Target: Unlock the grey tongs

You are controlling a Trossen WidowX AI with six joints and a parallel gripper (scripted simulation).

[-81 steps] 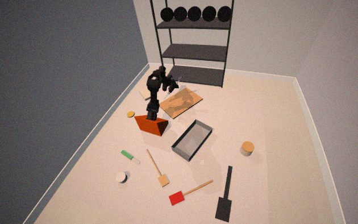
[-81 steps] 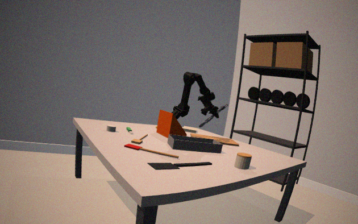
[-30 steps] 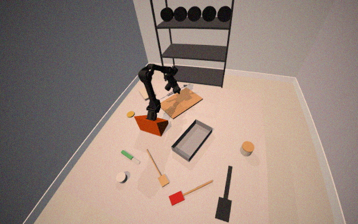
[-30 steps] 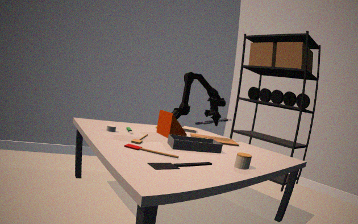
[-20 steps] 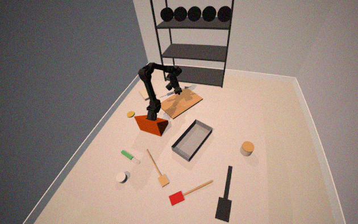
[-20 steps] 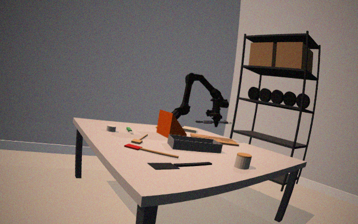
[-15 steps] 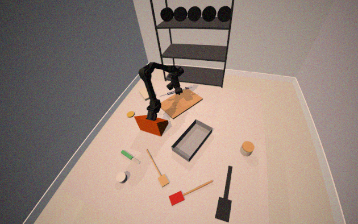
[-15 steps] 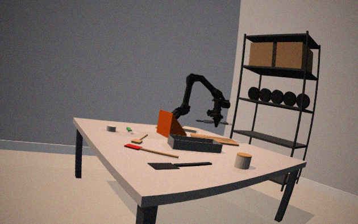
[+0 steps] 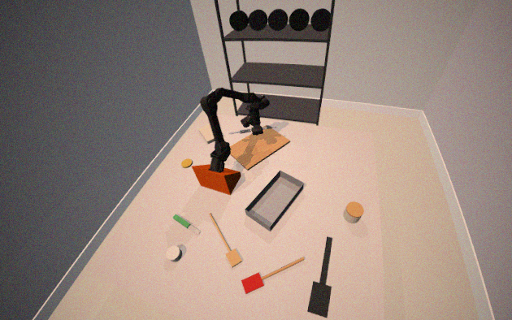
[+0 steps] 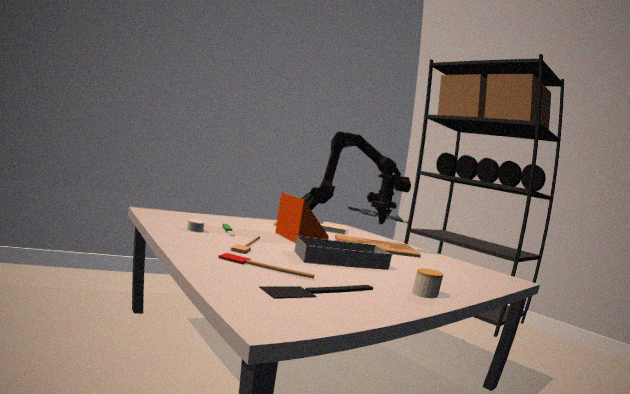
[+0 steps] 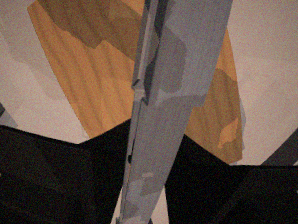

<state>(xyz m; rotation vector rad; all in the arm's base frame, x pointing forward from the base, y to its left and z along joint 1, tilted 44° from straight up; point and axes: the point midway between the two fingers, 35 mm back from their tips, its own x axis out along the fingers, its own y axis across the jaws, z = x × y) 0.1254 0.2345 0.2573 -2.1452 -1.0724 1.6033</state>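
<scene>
My gripper tip is 100 mm above the wooden board. Round my gripper tip: roasting tin (390 mm to the right, 200 mm ahead, 80 mm below); then red spatula (750 mm to the right, 240 mm ahead, 100 mm below); then cork-topped jar (580 mm ahead, 400 mm to the right, 70 mm below).
</scene>
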